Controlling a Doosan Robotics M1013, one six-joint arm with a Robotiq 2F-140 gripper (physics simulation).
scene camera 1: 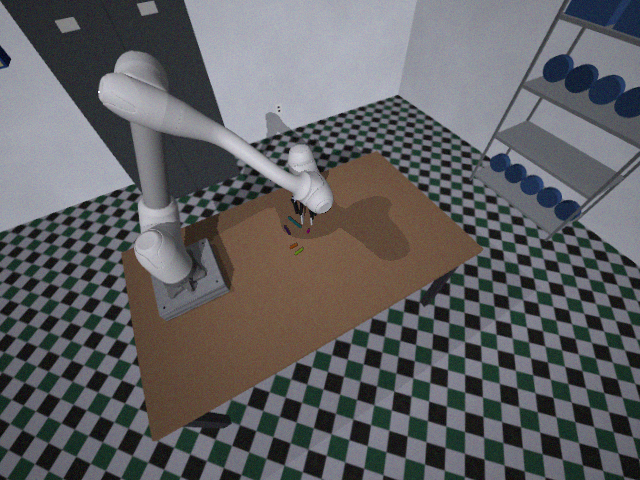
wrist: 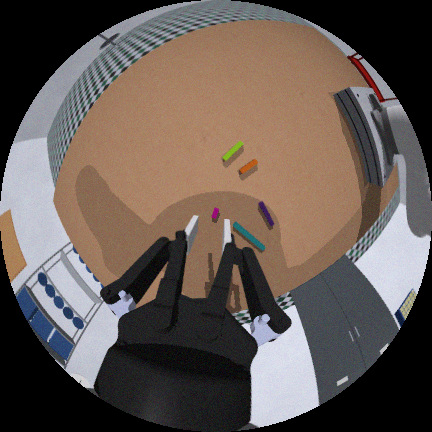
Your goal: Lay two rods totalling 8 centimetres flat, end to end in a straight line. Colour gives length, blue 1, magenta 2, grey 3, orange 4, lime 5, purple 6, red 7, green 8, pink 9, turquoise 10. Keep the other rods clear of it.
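Places are measured from the arm's base along level axes (x ahead, y left, z up), in centimetres.
Pixels of known places: gripper, fingertip midpoint: [scene camera 1: 307,222] [wrist: 210,224]; arm's base, link origin: [scene camera 1: 181,273].
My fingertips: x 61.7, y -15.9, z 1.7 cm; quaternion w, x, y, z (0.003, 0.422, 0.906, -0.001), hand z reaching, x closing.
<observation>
Ahead of a thing's pixels: the offset from my fingertips to its top centre. Level surfaces: height alone.
My gripper [scene camera 1: 307,223] [wrist: 210,224] is open and empty, its pale fingertips a moderate gap apart, pointing down close to the magenta rod. The short magenta rod {dx +0.5, dy +0.7, dz -7.8 cm} [scene camera 1: 308,230] [wrist: 215,213] lies flat, apart from the others. The long turquoise rod {dx -1.4, dy +10.3, dz -7.8 cm} [scene camera 1: 295,222] [wrist: 249,236] lies right of the fingers in the wrist view. The purple rod {dx -7.6, dy +8.5, dz -7.8 cm} [scene camera 1: 287,229] [wrist: 266,213] lies near it, not touching. The orange rod {dx -11.3, dy -1.9, dz -7.8 cm} [scene camera 1: 293,245] [wrist: 248,167] and the lime rod {dx -11.1, dy -6.3, dz -7.8 cm} [scene camera 1: 299,251] [wrist: 233,151] lie side by side, roughly parallel, with a gap between them. A blue rod does not show in either view.
The rods lie on the brown table {dz -8.8 cm} [scene camera 1: 289,320] [wrist: 200,90]. The arm's grey base plate [scene camera 1: 217,292] [wrist: 357,135] is at the table's left in the scene view. The arm's shadow falls across the table. A shelf rack [scene camera 1: 509,117] stands on the floor beyond the table.
</observation>
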